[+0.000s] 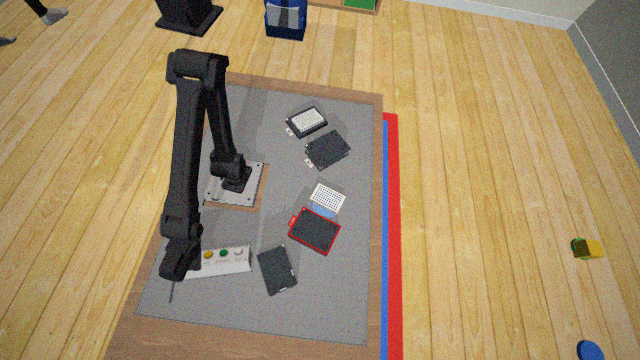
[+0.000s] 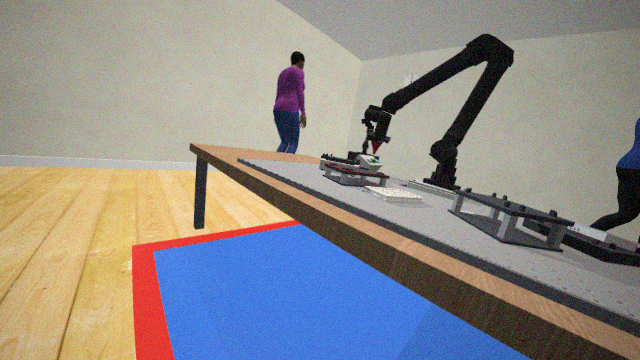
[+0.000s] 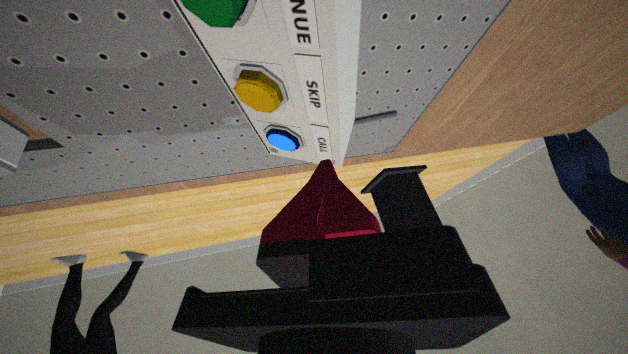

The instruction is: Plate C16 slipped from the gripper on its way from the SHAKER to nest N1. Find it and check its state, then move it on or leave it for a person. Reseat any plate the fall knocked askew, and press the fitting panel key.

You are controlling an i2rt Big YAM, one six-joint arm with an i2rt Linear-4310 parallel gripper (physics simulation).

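Frame: origin at the arm's base, x ahead, y left, z up, level; centimetres.
Seen in the pictures: gripper, fingertip midpoint: [image 2: 373,154] [image 3: 327,166]; arm's base, link origin: [image 1: 237,178] [image 2: 440,186].
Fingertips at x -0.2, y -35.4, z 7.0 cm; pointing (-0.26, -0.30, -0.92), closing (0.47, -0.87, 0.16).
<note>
Pixels of each thing's middle, then the offset from my fingertips to it. "spot": a spot on its surface instead. Level surfaces: height alone.
- white well plate, body centre: [image 2: 393,194] [image 1: 327,198] dx +37.7, dy +38.2, dz -8.8 cm
- grey table top, surface height: dz -9.5 cm
- pale blue patch, surface spot: [image 1: 323,210] spot: dx +37.4, dy +32.8, dz -9.4 cm
- red-framed nest, body centre: [image 2: 355,175] [image 1: 314,231] dx +36.1, dy +23.1, dz -7.2 cm
- key panel, body centre: [image 3: 280,8] [image 1: 217,261] [image 2: 368,164] dx +6.8, dy +3.3, dz -5.3 cm
- green key, body centre: [image 1: 223,253] dx +8.3, dy +6.3, dz -3.1 cm
- yellow SKIP key, body centre: [image 3: 260,90] [image 1: 208,255] dx +3.7, dy +4.4, dz -3.1 cm
- blue CALL key, body centre: [image 3: 284,136] dx -0.9, dy +2.3, dz -3.4 cm
- dark empty nest, body centre: [image 2: 501,213] [image 1: 327,149] dx +32.2, dy +59.4, dz -6.3 cm
- white plate, body centre: [image 1: 307,119] dx +19.3, dy +72.4, dz -5.7 cm
- dark slab, surface spot: [image 1: 276,270] spot: dx +27.2, dy +5.8, dz -4.0 cm
- thin rod, surface spot: [image 1: 171,293] spot: dx -4.9, dy -10.3, dz -8.8 cm
A white well plate [image 1: 327,197] [image 2: 393,193] lies flat on the grey table top [image 1: 331,291], not in a nest. A pale blue patch [image 1: 323,210] shows at its near edge. Beside it stands a red-framed nest [image 1: 313,231] [image 2: 353,170]. The key panel [image 1: 226,265] [image 3: 272,48] carries a green key [image 1: 223,253] [image 3: 215,9], a yellow SKIP key [image 1: 207,254] [image 3: 258,90] and a blue CALL key [image 3: 282,139]. My gripper [image 3: 327,166] [image 2: 375,147] [image 1: 173,271] is shut and empty. Its red tip hangs a little above the panel's end, beside the CALL key.
A dark empty nest [image 1: 327,149] and a nest holding a white plate [image 1: 306,121] stand at the back. A dark slab [image 1: 276,270] lies beside the panel. A thin rod [image 1: 171,293] lies near the gripper. A person in purple [image 2: 290,103] walks behind the table; another person [image 2: 626,188] stands at the right.
</note>
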